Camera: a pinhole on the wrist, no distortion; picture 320 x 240 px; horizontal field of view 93.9 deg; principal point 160.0 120.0 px. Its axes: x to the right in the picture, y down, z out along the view. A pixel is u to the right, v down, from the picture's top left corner.
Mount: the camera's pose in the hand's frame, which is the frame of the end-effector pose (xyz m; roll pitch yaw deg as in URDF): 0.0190 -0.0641 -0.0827 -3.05 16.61 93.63
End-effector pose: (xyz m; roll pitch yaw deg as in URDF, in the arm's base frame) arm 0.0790 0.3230 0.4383 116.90 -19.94 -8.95
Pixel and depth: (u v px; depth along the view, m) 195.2 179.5 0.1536
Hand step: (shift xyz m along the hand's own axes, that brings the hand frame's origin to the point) -0.0550 0.0089 0.0508
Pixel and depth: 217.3 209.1 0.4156
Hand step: -0.2669 0.1858 0.2568
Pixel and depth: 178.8 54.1 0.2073
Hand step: 0.0937 0.0264 0.1129
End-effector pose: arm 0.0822 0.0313 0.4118 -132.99 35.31 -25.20
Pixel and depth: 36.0 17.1 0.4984
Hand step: 0.3502 -0.2923 0.5299
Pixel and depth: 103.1 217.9 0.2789
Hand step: -0.1763 -0.1015 0.2052
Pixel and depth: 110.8 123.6 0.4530
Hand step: -0.0151 -0.0800 0.3929
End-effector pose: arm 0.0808 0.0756 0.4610 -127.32 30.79 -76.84
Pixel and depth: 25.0 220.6 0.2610
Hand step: -0.1602 -0.2299 0.2255
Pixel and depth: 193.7 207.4 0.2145
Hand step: -0.1241 0.0327 0.1023
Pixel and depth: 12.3 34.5 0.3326
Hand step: 0.2047 -0.2699 0.3392
